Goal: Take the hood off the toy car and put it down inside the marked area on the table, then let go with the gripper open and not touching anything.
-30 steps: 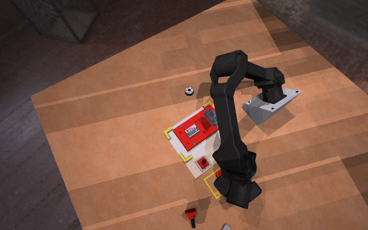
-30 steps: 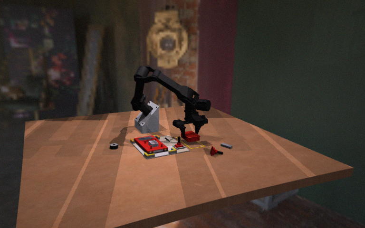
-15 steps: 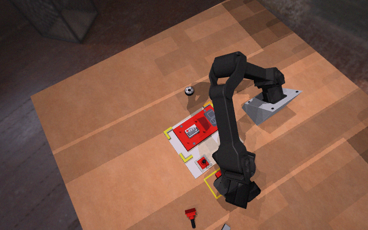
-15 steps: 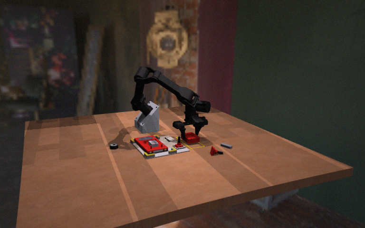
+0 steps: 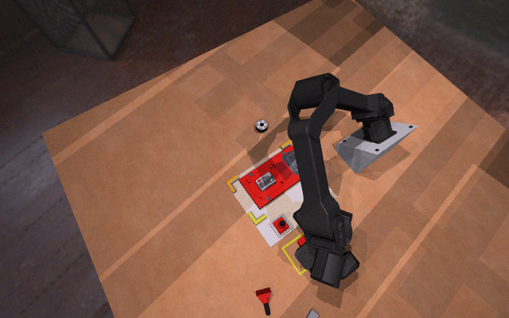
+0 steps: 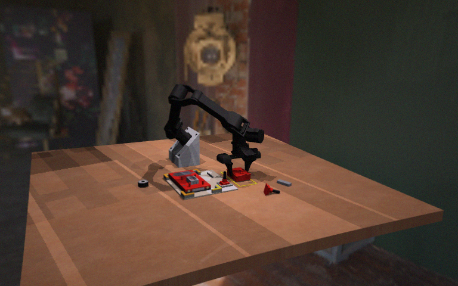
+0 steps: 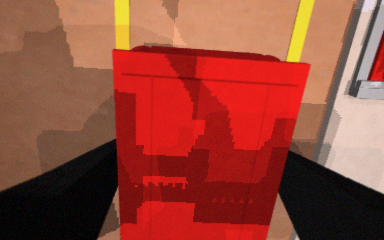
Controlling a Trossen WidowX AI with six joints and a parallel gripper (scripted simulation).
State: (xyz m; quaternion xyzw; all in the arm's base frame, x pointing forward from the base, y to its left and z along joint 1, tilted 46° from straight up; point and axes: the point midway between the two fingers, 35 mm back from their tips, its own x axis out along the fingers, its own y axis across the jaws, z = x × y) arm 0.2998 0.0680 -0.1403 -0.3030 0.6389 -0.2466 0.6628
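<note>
Now: the red hood 1 cm above my gripper tip. The rest, counted from my gripper tip: black wheel: 6 cm behind, 40 cm to the right, 1 cm below.
</note>
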